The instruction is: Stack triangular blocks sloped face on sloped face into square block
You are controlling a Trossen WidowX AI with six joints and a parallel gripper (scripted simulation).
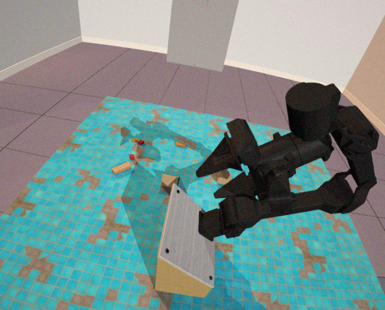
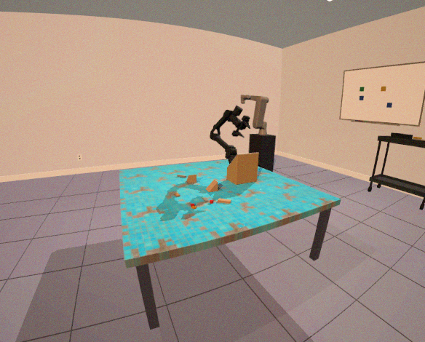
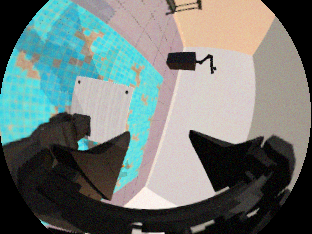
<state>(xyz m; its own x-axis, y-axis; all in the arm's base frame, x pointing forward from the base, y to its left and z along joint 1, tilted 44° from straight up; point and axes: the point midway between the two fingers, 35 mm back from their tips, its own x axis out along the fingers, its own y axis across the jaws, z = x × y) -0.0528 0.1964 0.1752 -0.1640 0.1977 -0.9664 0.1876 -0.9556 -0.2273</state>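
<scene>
Now: the thin grey stick 410 mm ahead of my gripper tip, 300 mm to the right of it and 360 mm below it. Also, from my gripper tip: orange piece: 550 mm ahead, 260 mm to the left, 360 mm below.
</scene>
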